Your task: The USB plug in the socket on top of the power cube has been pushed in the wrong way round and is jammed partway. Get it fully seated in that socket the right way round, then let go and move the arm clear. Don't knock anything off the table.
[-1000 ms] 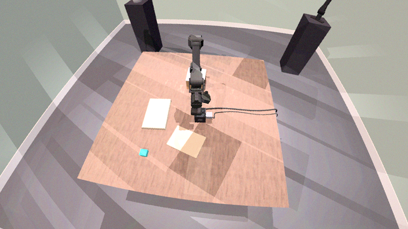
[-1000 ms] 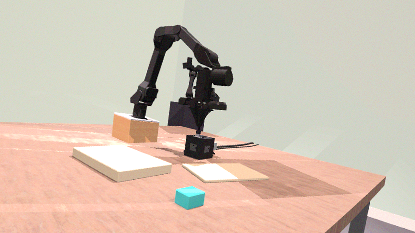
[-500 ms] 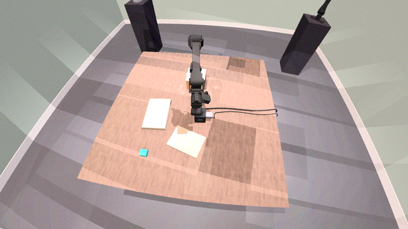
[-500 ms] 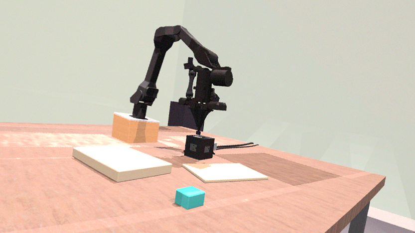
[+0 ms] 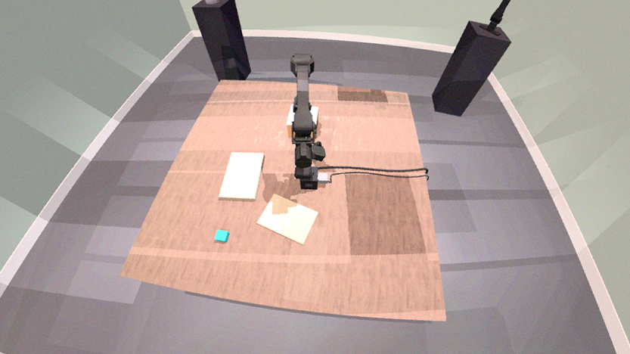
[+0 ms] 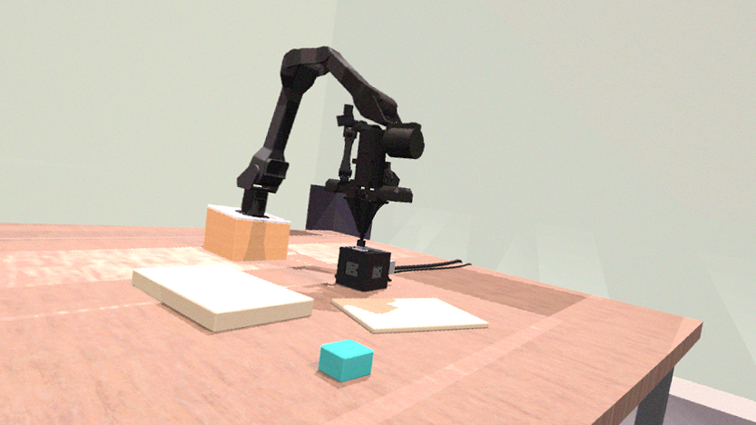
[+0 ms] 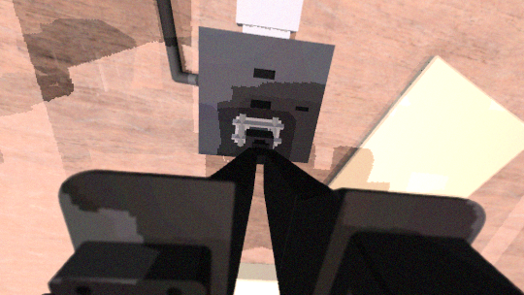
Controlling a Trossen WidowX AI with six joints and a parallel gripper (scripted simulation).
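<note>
My gripper tip is now 20 mm above the dark USB plug. Also, from my gripper tip: teal block (330 mm ahead, 280 mm to the right, 100 mm below); thick white slab (30 mm ahead, 300 mm to the right, 100 mm below); thin cream board (190 mm ahead, 30 mm to the right, 110 mm below).
</note>
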